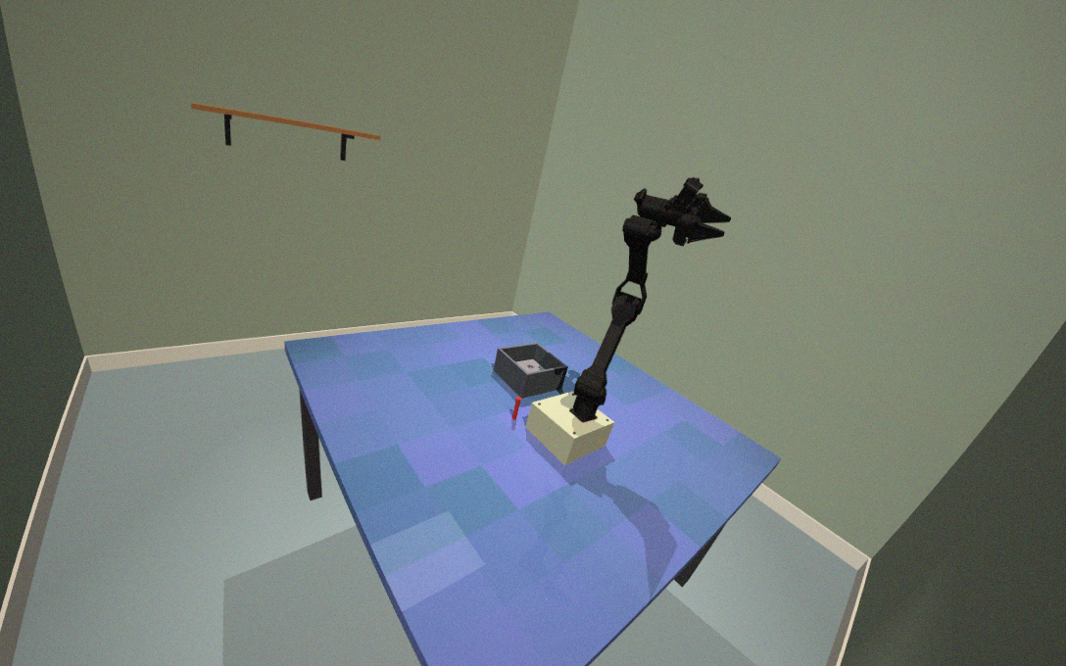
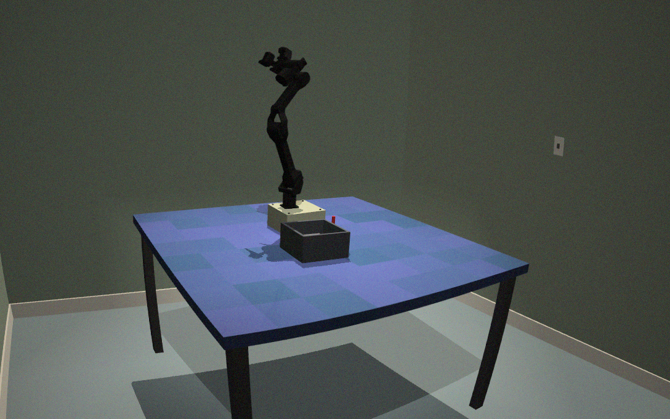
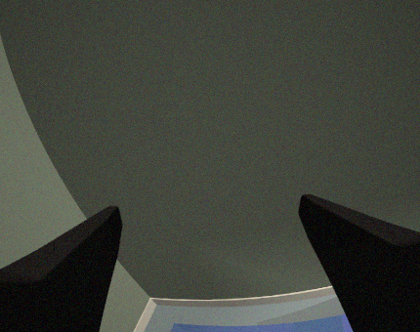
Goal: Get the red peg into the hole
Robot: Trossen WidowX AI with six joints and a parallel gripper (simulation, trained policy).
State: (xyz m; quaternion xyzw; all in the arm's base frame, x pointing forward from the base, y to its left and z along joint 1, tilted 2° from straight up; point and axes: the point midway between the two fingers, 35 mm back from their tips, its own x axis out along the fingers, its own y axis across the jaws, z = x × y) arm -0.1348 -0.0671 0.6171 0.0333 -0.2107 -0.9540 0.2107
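Now: gripper tip 300 mm short of the red peg, 230 mm to the right of it and 670 mm above it. Round my gripper tip: dark box: 490 mm ahead, 60 mm to the left, 690 mm below; grey plate: 490 mm ahead, 60 mm to the left, 670 mm below.
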